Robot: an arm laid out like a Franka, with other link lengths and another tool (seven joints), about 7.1 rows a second.
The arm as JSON. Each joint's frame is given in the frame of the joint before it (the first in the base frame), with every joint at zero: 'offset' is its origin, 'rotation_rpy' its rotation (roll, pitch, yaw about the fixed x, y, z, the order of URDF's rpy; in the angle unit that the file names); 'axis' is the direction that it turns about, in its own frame. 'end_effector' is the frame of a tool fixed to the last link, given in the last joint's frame.
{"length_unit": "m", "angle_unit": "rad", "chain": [
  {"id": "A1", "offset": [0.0, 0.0, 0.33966], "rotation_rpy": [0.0, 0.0, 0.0], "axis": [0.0, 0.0, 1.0]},
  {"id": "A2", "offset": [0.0, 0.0, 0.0], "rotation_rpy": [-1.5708, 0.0, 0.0], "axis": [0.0, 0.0, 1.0]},
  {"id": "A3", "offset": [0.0, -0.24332, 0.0], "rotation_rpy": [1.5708, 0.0, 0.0], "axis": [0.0, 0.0, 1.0]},
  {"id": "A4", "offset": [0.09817, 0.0, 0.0], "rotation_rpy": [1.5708, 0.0, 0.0], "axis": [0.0, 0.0, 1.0]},
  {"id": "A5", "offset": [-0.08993, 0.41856, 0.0], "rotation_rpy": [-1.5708, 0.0, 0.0], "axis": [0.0, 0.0, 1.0]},
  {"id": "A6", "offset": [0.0, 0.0, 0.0], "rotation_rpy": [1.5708, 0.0, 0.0], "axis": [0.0, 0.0, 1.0]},
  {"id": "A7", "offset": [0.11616, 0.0, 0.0], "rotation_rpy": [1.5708, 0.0, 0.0], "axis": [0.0, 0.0, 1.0]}
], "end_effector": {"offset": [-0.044, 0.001, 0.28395], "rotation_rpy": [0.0, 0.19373, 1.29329]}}
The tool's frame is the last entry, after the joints.
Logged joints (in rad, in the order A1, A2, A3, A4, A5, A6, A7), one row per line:
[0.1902, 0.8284, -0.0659, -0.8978, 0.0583, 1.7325, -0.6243]
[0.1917, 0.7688, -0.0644, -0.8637, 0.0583, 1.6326, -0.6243]
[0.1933, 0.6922, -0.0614, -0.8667, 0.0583, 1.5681, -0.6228]
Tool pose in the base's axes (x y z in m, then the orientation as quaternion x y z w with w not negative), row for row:
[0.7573, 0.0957, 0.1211, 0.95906, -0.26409, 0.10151, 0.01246]
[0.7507, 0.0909, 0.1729, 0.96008, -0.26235, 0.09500, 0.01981]
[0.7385, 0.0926, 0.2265, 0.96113, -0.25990, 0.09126, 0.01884]
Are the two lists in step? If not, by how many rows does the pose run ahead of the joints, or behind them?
The pose runs 1 row behind the joints: the pose in row i belongs to the joints in row i - 1.
